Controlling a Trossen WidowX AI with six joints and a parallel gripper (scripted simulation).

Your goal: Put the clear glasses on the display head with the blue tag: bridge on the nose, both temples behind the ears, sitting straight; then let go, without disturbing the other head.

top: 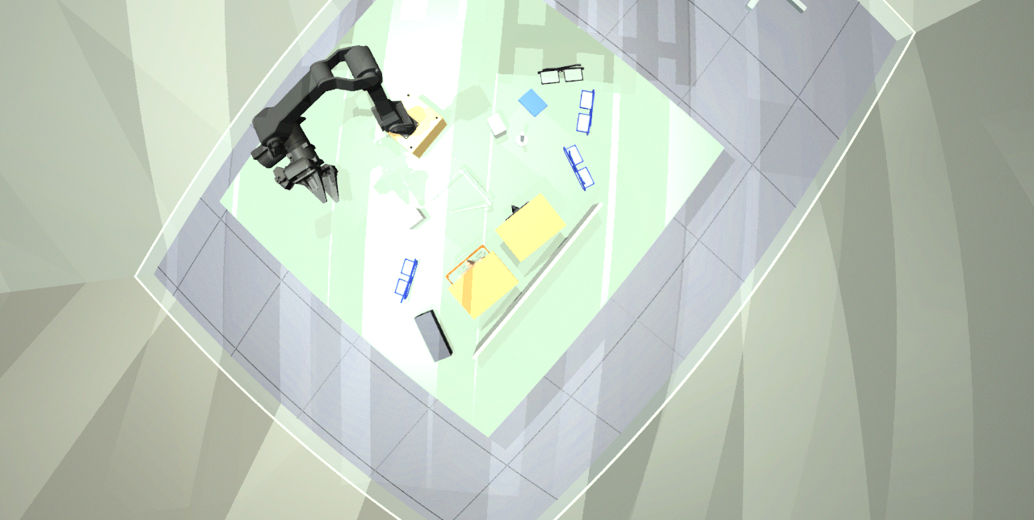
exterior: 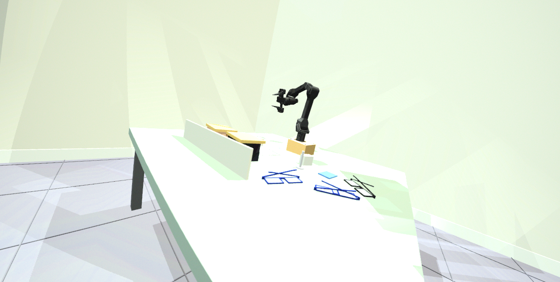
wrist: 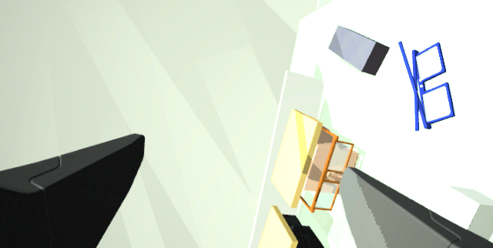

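Right now my gripper tip is 590 mm to the right of the blue tag, 330 mm above it and 150 mm short of it. Also, from my gripper tip: black display head (380 mm ahead, 280 mm below, 260 mm to the left); then small post (460 mm to the left, 310 mm below, 210 mm ahead); then dark box (390 mm ahead, 320 mm below, 210 mm to the right).
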